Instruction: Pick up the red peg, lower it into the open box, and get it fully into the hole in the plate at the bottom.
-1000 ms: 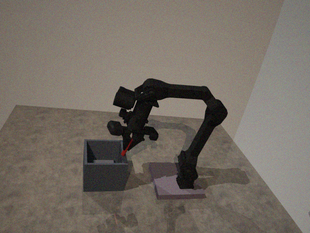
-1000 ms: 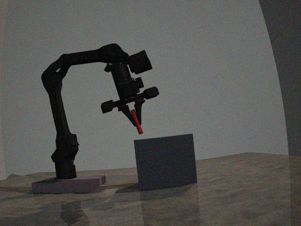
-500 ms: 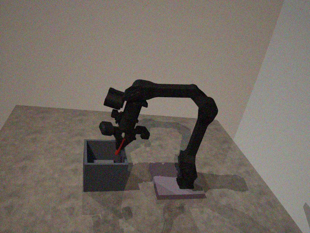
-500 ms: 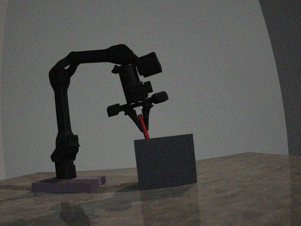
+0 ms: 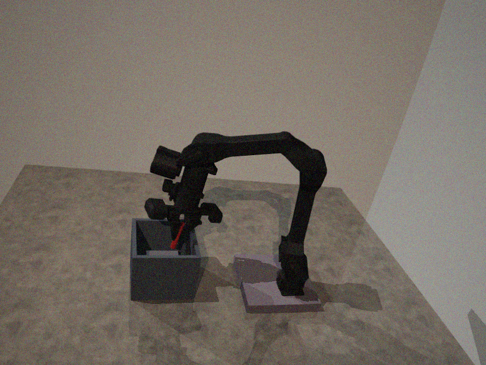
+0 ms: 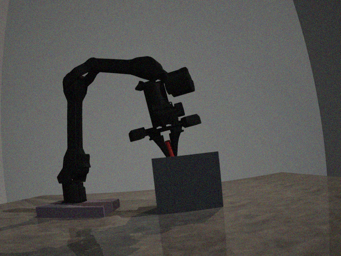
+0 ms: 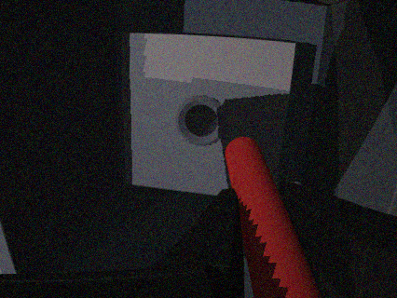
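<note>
Now: gripper tip 10 mm below the red peg. Round my gripper tip: plate: 30 mm ahead, 80 mm below.
</note>
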